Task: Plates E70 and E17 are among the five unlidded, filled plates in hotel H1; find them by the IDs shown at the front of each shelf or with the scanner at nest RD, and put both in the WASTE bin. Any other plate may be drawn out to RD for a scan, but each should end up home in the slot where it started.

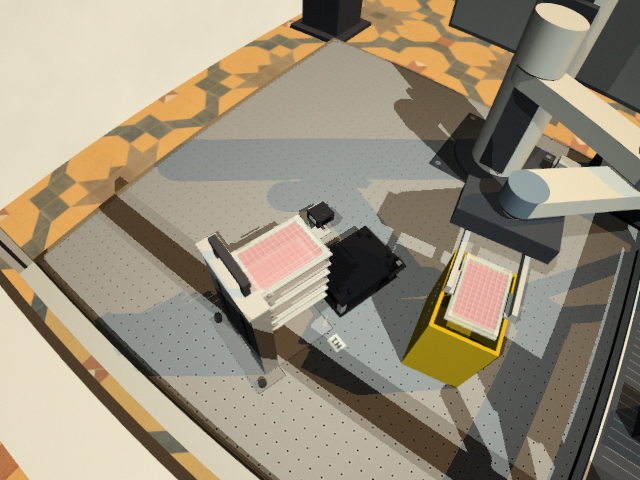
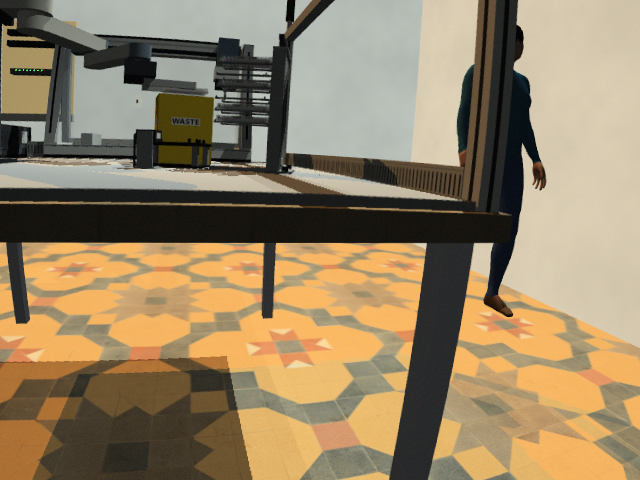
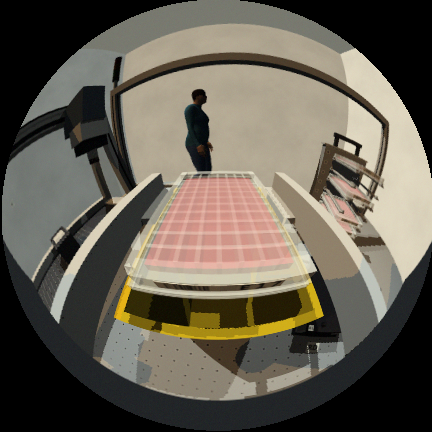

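Where they show: gripper, fingertip midpoint: [image 1: 479, 303] [image 2: 192, 88] [image 3: 217, 180]; arm's base, origin of the base link: [image 1: 494, 162].
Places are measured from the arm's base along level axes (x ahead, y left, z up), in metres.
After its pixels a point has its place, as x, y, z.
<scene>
My gripper [image 1: 481, 301] @(0.612, 0.114, 0.243) [image 2: 195, 85] @(0.612, 0.114, 0.243) [image 3: 217, 180] @(0.612, 0.114, 0.243) is shut on a pink-filled, unlidded plate [image 1: 479, 289] @(0.583, 0.104, 0.235) [image 2: 201, 91] @(0.638, 0.075, 0.229) [image 3: 220, 230] @(0.560, 0.103, 0.234), one finger along each long side. The plate is level, a little above the open top of the yellow WASTE bin [image 1: 439, 353] @(0.669, 0.109, 0.133) [image 2: 184, 134] @(0.595, 0.052, 0.099) [image 3: 215, 333] @(0.511, 0.098, 0.213). Its ID is not readable. Hotel H1 [image 1: 266, 341] @(0.839, -0.126, 0.181) [image 2: 276, 108] @(0.803, -0.262, 0.158) [image 3: 327, 165] @(0.820, -0.141, 0.241) holds a pink-filled plate [image 1: 281, 253] @(0.745, -0.168, 0.280) on top, with shelves stacked below; IDs are not readable. The black nest RD [image 1: 364, 268] @(0.573, -0.099, 0.073) [image 3: 322, 322] @(0.521, -0.072, 0.077) stands between hotel and bin. The bin's inside is mostly hidden under the plate.
A small black scanner block [image 1: 320, 213] @(0.530, -0.245, 0.096) stands beside the nest and hotel. The arm column [image 1: 509, 134] @(0.077, 0.004, 0.164) rises behind the bin. A person [image 2: 516, 134] [image 3: 197, 130] stands beyond the table. A frame post [image 2: 491, 103] @(1.009, -0.725, 0.151) stands at the table's corner.
</scene>
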